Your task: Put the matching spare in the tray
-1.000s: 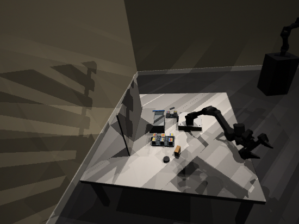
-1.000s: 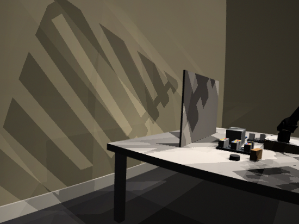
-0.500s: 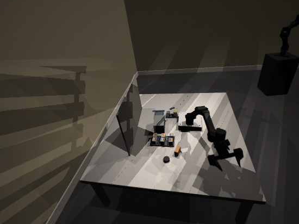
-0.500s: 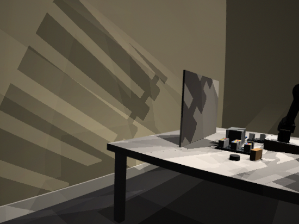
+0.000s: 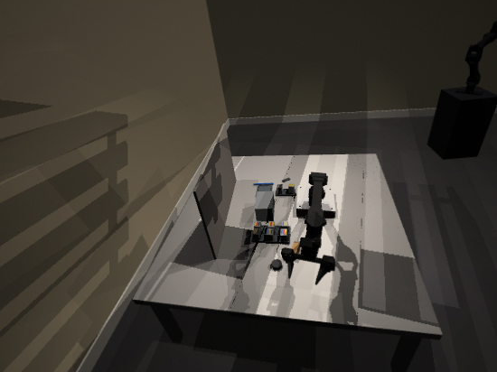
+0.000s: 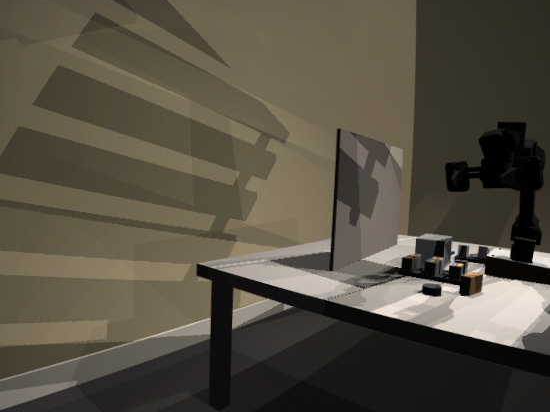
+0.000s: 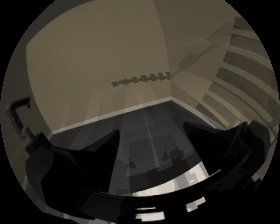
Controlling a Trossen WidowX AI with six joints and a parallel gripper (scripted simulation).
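The dark holder lies 850 mm to the right of my gripper tip, 290 mm below it and 10 mm ahead of it. The rest, counted from my gripper tip: grey mounted unit 680 mm to the right, 250 mm below, 150 mm ahead; black puck 290 mm to the right, 290 mm below, 90 mm ahead; brown block 360 mm to the right, 270 mm below.
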